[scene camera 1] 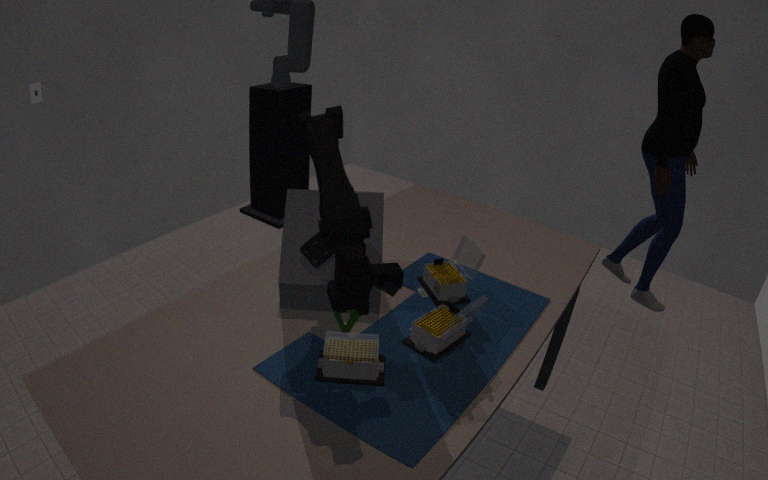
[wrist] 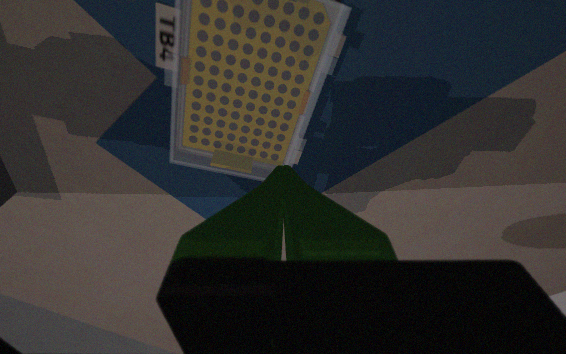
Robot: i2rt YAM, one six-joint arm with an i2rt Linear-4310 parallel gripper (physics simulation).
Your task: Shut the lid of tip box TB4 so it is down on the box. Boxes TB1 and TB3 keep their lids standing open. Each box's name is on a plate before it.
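Places are measured from the arm's base along level axes (x down, y ahead, z right), in metres.
Pixels of known places: gripper, fingertip midpoint: (scene camera 1: 345, 332) (wrist: 283, 176).
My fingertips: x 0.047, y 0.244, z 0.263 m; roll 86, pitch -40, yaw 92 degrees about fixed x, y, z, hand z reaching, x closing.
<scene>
Behind a point stands the place of what it marks.
Tip box TB4 (scene camera 1: 351, 367) {y 0.266, x 0.134, z 0.269 m} (wrist: 240, 80) {y 0.245, x 0.100, z 0.226 m} stands on the mat, its name plate (wrist: 165, 37) {y 0.202, x 0.176, z 0.178 m} at its left in the wrist view. Its clear lid (scene camera 1: 351, 338) {y 0.227, x 0.100, z 0.219 m} (wrist: 177, 157) {y 0.174, x 0.100, z 0.235 m} lies over the yellow tip rack and dulls it; it looks down on the box, but the dim light hides whether it sits fully flush. My gripper (scene camera 1: 347, 330) {y 0.244, x 0.047, z 0.263 m} (wrist: 283, 176) {y 0.244, x 0.047, z 0.263 m} is shut and empty, its green fingertips by the lower right corner of TB4 in the wrist view; contact cannot be told. Two other tip boxes (scene camera 1: 433, 333) {y 0.352, x 0.120, z 0.061 m} (scene camera 1: 447, 283) {y 0.266, x 0.123, z -0.167 m} have clear lids (scene camera 1: 472, 310) {y 0.426, x 0.039, z 0.027 m} (scene camera 1: 468, 254) {y 0.271, x 0.074, z -0.276 m} standing open; their names are unreadable.
The boxes stand on a blue mat (scene camera 1: 419, 418) {y 0.452, x 0.178, z 0.275 m} on the table (scene camera 1: 169, 396) {y -0.002, x 0.180, z 0.600 m}. A grey block (scene camera 1: 294, 291) {y -0.026, x 0.122, z 0.139 m} is behind my arm. A second robot arm (scene camera 1: 301, 36) on a black pedestal (scene camera 1: 279, 147) and a person (scene camera 1: 676, 107) are beyond the table.
</scene>
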